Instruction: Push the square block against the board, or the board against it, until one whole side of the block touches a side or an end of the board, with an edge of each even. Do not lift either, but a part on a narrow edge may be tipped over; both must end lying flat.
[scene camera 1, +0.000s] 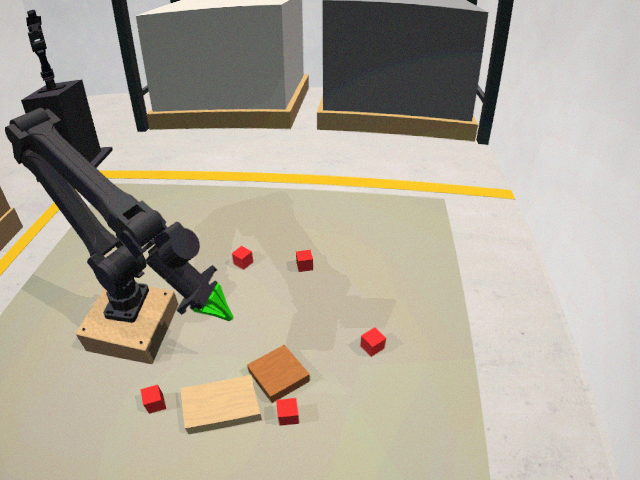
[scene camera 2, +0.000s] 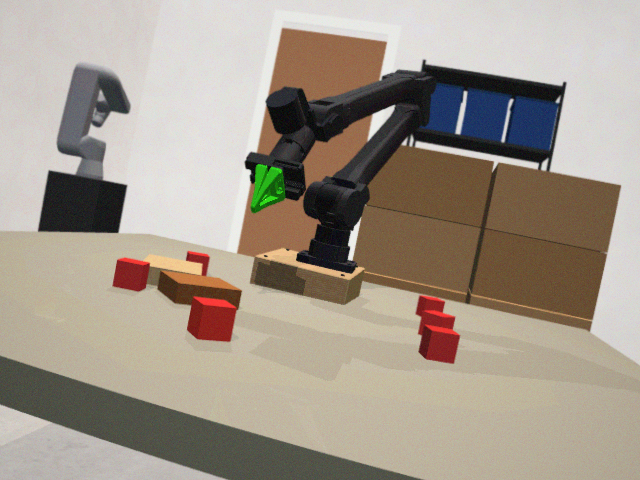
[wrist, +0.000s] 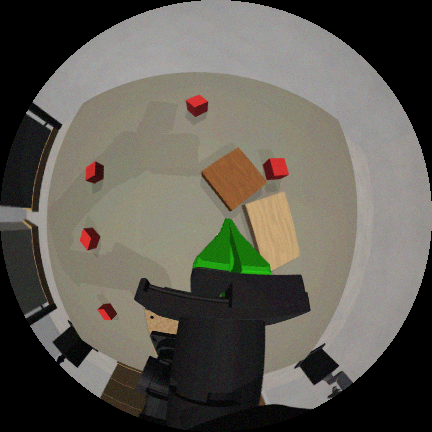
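Where they show: gripper, between the fingertips: (scene camera 1: 231, 319) (scene camera 2: 252, 210) (wrist: 226, 222); arm's base, origin of its link: (scene camera 1: 127, 303) (scene camera 2: 326, 264).
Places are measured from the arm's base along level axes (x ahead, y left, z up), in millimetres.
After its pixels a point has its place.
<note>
The brown square block (scene camera 1: 279, 370) @(y -139, x 401, z -30 mm) (scene camera 2: 202, 283) @(y -124, x 423, z -30 mm) (wrist: 234, 178) @(y -134, x 392, z -30 mm) lies flat, turned at an angle to the board. The pale wooden board (scene camera 1: 220, 403) @(y -231, x 288, z -30 mm) (scene camera 2: 174, 264) @(y -222, x 288, z -30 mm) (wrist: 273, 231) @(y -219, x 286, z -30 mm) lies flat beside it. One side of the block faces the board's near end across a wedge-shaped gap, narrowest at one board corner; whether they touch there I cannot tell. My gripper (scene camera 1: 231, 318) @(y -100, x 309, z 87 mm) (scene camera 2: 253, 210) @(y -100, x 309, z 87 mm) (wrist: 226, 222) @(y -100, x 309, z 87 mm) is shut and empty, with green fingers. It hangs in the air above the table, toward the arm's base from the block. In the wrist view the fingers overlap one edge of the board.
A red cube (scene camera 1: 287, 411) @(y -243, x 428, z -20 mm) (scene camera 2: 131, 273) @(y -226, x 445, z -36 mm) (wrist: 275, 168) @(y -224, x 419, z -20 mm) stands close to the block's corner and the board's end. Another red cube (scene camera 1: 153, 398) @(y -243, x 145, z -20 mm) stands off the board's far end. A third red cube (scene camera 1: 373, 341) @(y -60, x 602, z -20 mm) (scene camera 2: 211, 319) @(y -41, x 624, z -36 mm) (wrist: 197, 105) @(y -51, x 583, z -22 mm) stands beyond the block. More cubes stand farther off.
</note>
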